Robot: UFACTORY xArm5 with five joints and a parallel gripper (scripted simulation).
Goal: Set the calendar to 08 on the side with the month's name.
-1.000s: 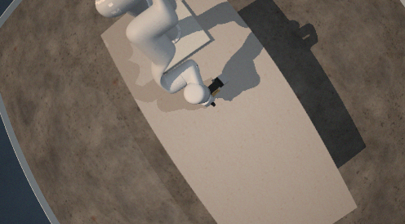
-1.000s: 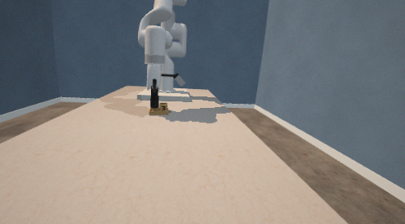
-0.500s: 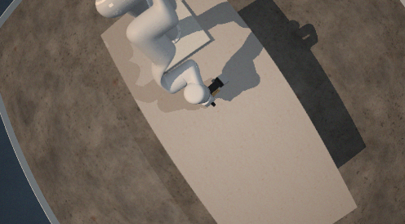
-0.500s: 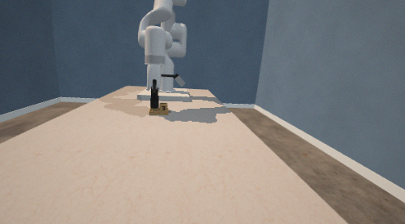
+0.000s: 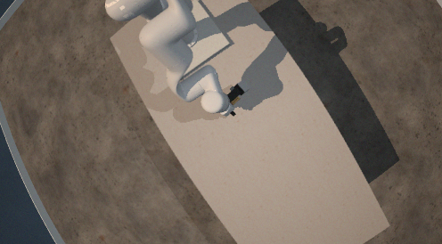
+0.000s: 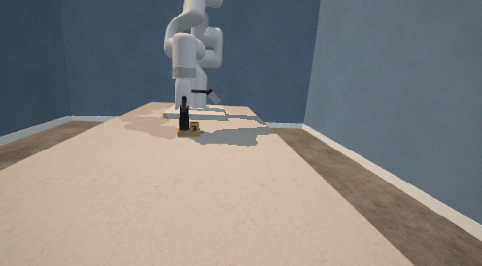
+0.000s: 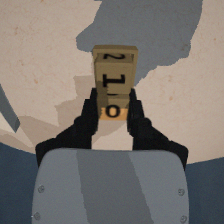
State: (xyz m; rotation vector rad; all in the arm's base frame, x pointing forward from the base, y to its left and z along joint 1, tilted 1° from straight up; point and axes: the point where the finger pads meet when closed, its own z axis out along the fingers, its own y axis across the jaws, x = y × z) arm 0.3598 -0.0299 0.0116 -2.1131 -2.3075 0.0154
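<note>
Now: the wooden calendar tray 30 mm below my hand and 20 mm to the left of it.
</note>
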